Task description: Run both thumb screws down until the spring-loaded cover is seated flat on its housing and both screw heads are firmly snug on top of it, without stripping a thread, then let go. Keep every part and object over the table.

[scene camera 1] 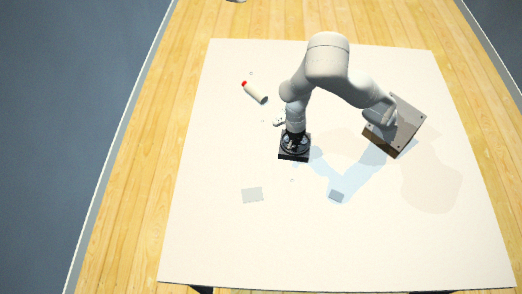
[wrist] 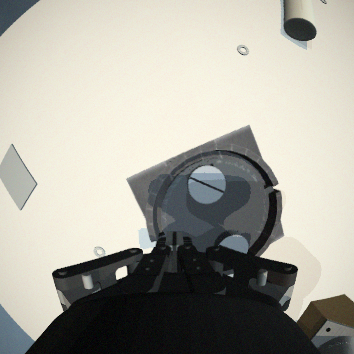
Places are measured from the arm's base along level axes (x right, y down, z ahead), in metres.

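Pixels of known places: gripper, fingertip midpoint: (scene camera 1: 296, 150) (wrist: 174, 241); arm's base, link origin: (wrist: 336, 351).
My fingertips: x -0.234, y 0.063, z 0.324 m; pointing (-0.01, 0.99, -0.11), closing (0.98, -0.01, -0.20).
Observation:
Ahead of a thing's pixels: the offset from my fingertips to its middle. "spot": to the spot under its first point.
The dark square housing @[dx +0.043, dy +0.022, dz +0.015 m] (scene camera 1: 294, 157) (wrist: 237, 137) stands on the table with the round cover @[dx +0.043, dy +0.011, dz +0.015 m] (wrist: 240, 207) inside its raised ring. One slotted, pale screw head @[spot: dx +0.037, dy -0.012, dz +0.046 m] (wrist: 207, 185) shows whole in the wrist view, near the upper part of the cover. The second screw head @[spot: dx +0.051, dy -0.012, dz -0.011 m] (wrist: 234, 244) is partly hidden behind my right finger linkage. My gripper (scene camera 1: 292, 145) (wrist: 174, 241) is shut and empty, pointing down over the cover. In the wrist view its tips overlap the cover's lower-left edge, beside the second screw. Whether the tips touch the cover, and whether it is seated flat, I cannot tell.
A cream cylinder @[dx +0.268, dy +0.025, dz +0.281 m] (scene camera 1: 256, 93) (wrist: 299, 17) with a red end lies behind the housing. Small rings (scene camera 1: 292, 180) (wrist: 242, 50) lie around. A thin grey plate @[dx -0.217, dy +0.048, dz +0.107 m] (scene camera 1: 252, 195) (wrist: 19, 177) lies front left. A brown box (scene camera 1: 410, 125) (wrist: 327, 312) with a grey top stands at the right.

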